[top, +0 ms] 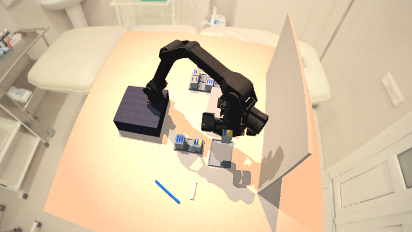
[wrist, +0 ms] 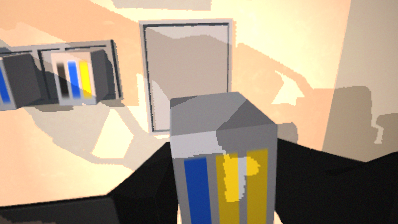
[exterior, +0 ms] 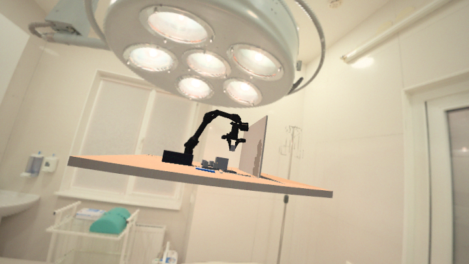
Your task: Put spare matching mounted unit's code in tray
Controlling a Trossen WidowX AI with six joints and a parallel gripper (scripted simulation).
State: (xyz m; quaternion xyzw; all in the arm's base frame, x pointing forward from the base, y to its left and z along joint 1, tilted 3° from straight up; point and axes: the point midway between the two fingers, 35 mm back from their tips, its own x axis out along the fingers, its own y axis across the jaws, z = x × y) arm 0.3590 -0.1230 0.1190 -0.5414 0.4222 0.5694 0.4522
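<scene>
Now: the grey tray 17 cm below my gripper tip. Also, from my gripper tip: tall grey panel 17 cm ahead, 22 cm to the left, 5 cm above; then mounted unit 7 cm behind, 19 cm to the left, 12 cm below; then rack 14 cm behind, 1 cm to the right, 16 cm below.
</scene>
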